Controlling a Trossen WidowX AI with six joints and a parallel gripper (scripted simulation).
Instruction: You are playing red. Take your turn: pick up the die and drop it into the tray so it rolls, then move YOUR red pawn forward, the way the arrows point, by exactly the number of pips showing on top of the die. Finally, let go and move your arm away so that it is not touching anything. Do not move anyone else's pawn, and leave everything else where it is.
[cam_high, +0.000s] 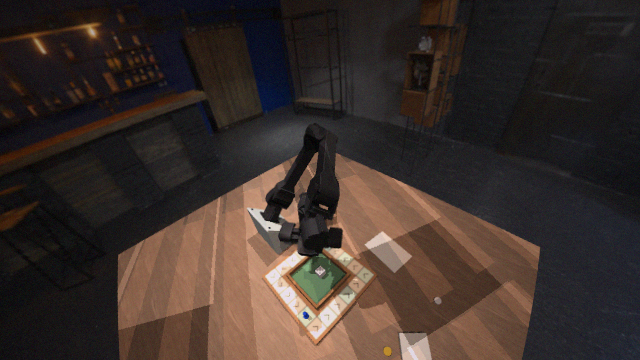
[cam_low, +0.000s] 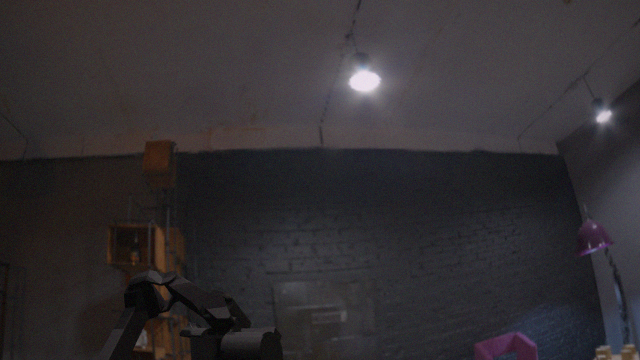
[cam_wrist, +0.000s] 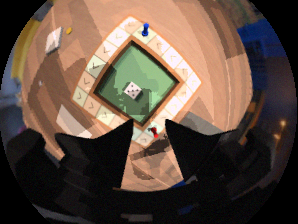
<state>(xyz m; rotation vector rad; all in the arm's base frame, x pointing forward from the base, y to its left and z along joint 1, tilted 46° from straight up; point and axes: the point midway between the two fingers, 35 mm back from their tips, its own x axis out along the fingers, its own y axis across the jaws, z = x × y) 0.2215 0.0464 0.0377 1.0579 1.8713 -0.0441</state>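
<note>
The red pawn lies 7 cm behind my gripper tip, 3 cm to the left of it and 7 cm below it. Round my gripper tip: die: 5 cm ahead, 1 cm to the right, 7 cm below; then blue pawn: 13 cm ahead, 12 cm to the right, 7 cm below; then green tray: 5 cm ahead, 2 cm to the right, 9 cm below.
</note>
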